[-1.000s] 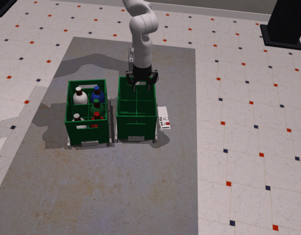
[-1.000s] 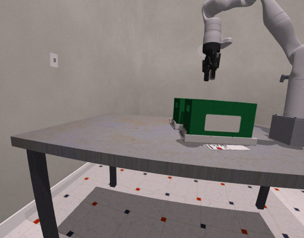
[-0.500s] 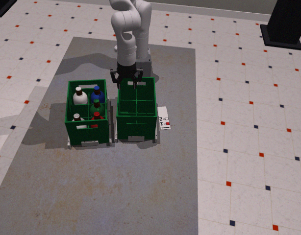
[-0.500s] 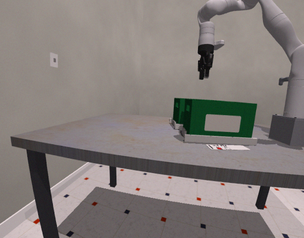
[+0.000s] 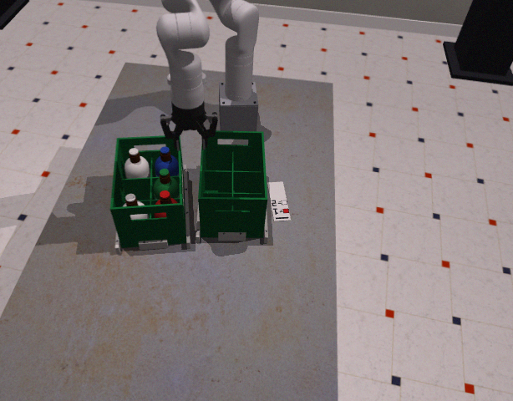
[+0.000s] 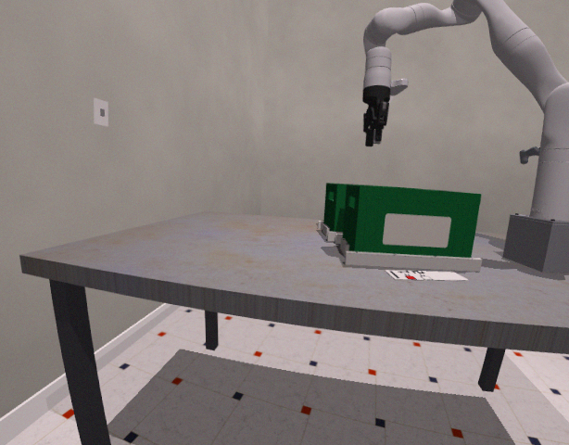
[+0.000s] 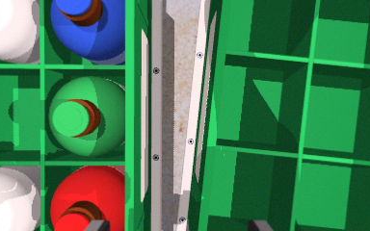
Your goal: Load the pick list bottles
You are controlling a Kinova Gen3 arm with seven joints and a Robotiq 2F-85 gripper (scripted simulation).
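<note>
My hand is 6 cm short of the red-label bottle, 7 cm to the left of it and 22 cm above it. Round my hand: green bottle: 2 cm behind, 9 cm to the right, 22 cm below; then blue bottle: 11 cm behind, 11 cm to the right, 22 cm below; then pick list: 11 cm behind, 24 cm to the left, 31 cm below.
</note>
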